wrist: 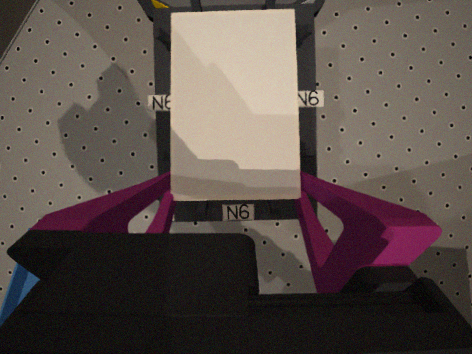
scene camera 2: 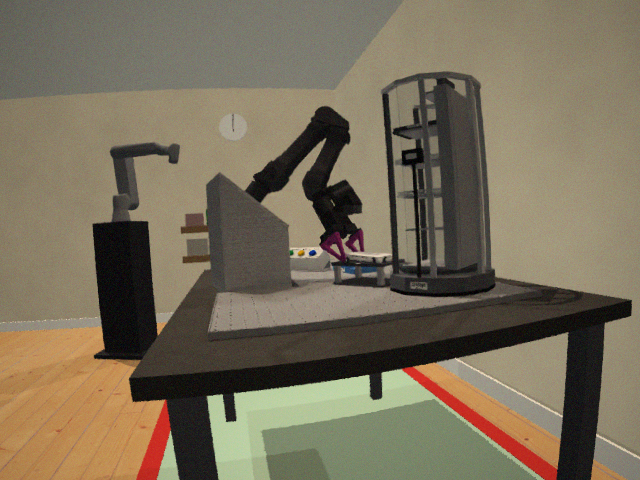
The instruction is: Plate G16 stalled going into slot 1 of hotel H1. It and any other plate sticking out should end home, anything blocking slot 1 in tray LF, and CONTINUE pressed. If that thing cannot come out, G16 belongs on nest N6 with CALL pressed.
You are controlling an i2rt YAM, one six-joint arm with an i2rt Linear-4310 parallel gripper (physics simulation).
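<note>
A white plate lies level over nest N6, lined up with it; whether it rests on it or hangs just above is hard to tell. Its label does not show. My gripper is shut on the plate's near end, one magenta finger at each long side. A tall round hotel stands right of the nest in the scene view, its label too small to read; whatever is in slot 1 cannot be made out. A button box with green, yellow and blue buttons stands behind.
A blue tray shows beyond the nest in the scene view and at the lower left in the wrist view. A grey wedge-shaped housing stands left of the nest. A small screen on a black post stands at the hotel.
</note>
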